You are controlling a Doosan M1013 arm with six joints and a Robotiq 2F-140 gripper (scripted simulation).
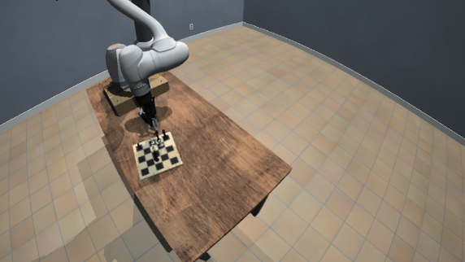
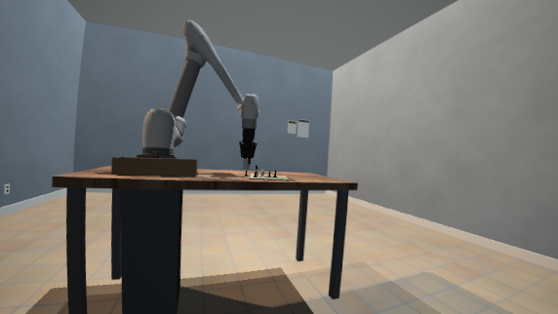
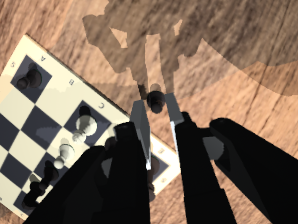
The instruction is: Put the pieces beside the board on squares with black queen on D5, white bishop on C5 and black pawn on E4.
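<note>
My gripper is now 90 mm short of the white chess piece, 50 mm above it and 20 mm to the left of it. Round my hand: white piece (90 mm ahead, 70 mm to the right, 50 mm below); then chessboard (120 mm ahead, 80 mm to the right, 70 mm below).
</note>
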